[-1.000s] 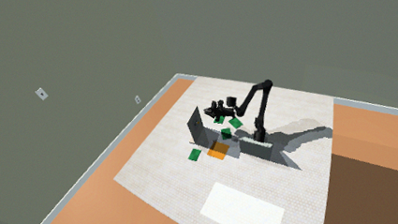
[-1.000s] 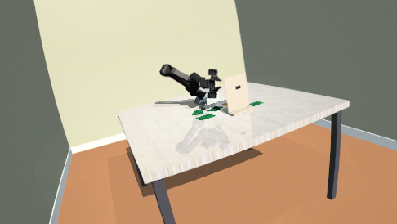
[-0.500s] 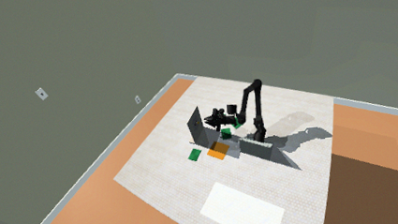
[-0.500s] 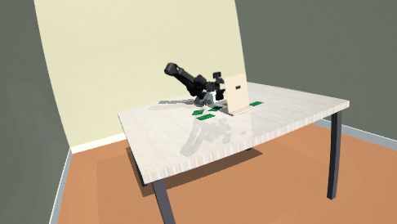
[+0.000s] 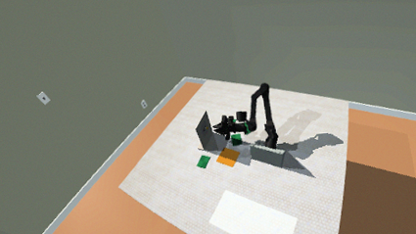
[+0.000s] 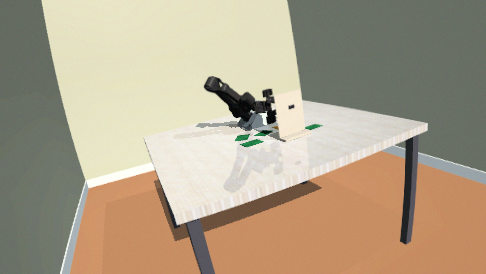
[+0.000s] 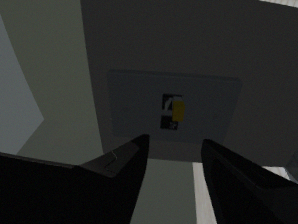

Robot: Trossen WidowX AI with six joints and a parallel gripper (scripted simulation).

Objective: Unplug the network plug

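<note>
Right now my gripper tip is 5 cm short of the plug and 1 cm to the right of it. Round my gripper tip: orange marked square (12 cm behind, 9 cm to the left, 15 cm below); then upright panel (7 cm ahead, 1 cm to the left, 5 cm below).
</note>
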